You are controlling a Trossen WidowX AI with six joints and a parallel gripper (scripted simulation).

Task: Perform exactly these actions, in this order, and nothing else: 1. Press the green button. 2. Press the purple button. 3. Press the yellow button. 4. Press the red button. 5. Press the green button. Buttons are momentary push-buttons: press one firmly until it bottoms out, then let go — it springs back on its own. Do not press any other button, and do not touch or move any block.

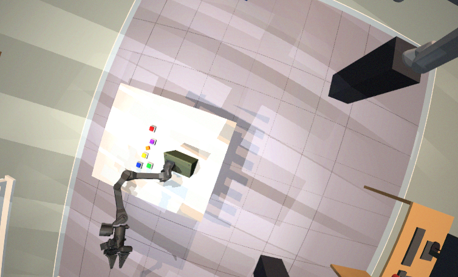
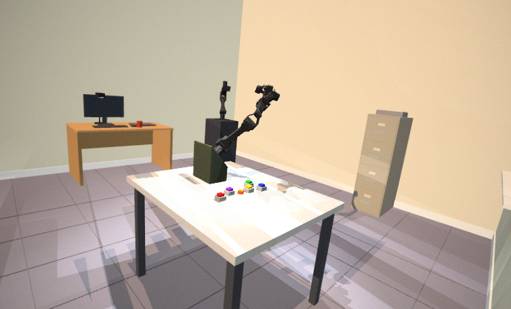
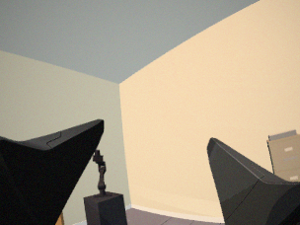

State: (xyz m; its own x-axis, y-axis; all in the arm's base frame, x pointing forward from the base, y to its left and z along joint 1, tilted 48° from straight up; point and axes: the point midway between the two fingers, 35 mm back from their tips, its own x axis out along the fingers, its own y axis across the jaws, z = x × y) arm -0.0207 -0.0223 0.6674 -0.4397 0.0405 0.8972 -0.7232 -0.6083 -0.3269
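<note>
The green button is 640 mm below my gripper tip, 380 mm to the right of it and 220 mm ahead of it. Round my gripper tip: orange block: 660 mm below, 520 mm to the right, 280 mm ahead; yellow button: 640 mm below, 450 mm to the right, 280 mm ahead; blue button: 640 mm below, 360 mm to the right, 310 mm ahead.
</note>
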